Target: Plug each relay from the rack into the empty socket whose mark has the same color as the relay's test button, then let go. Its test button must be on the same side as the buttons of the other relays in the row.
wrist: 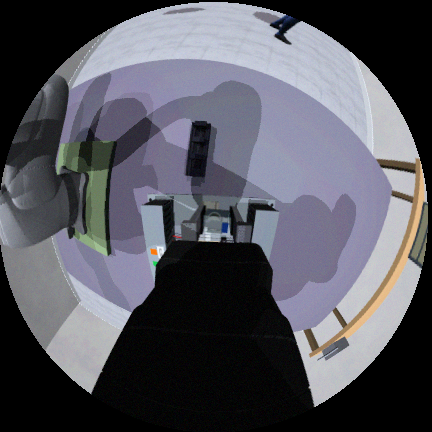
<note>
The picture shows: my gripper and a black rack.
</note>
